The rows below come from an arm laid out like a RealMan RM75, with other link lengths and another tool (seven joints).
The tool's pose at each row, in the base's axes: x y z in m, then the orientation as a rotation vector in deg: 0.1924, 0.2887, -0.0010, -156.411, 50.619, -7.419; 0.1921, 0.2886, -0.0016, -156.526, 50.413, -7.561; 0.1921, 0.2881, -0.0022, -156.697, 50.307, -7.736; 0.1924, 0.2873, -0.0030, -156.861, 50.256, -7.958; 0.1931, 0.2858, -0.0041, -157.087, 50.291, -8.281; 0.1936, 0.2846, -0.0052, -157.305, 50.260, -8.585; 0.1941, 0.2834, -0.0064, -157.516, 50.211, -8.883; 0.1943, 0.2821, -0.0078, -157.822, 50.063, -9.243; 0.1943, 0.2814, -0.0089, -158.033, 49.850, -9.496; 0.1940, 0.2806, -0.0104, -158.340, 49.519, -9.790; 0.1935, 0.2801, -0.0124, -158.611, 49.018, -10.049
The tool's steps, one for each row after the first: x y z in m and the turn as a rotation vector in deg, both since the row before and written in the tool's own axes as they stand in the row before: -0.0002, 0.0004, 0.0005, -0.020, 0.084, -0.173; 0.0003, 0.0006, 0.0005, -0.095, 0.137, -0.127; 0.0007, 0.0007, 0.0006, -0.098, 0.176, -0.094; 0.0014, 0.0011, 0.0008, -0.163, 0.272, -0.064; 0.0011, 0.0010, 0.0009, -0.140, 0.246, -0.102; 0.0011, 0.0010, 0.0010, -0.130, 0.237, -0.111; 0.0009, 0.0013, 0.0011, -0.178, 0.283, -0.203; 0.0004, 0.0008, 0.0009, -0.089, 0.179, -0.210; 0.0002, 0.0012, 0.0012, -0.136, 0.209, -0.312; -0.0002, 0.0012, 0.0017, -0.059, 0.150, -0.407
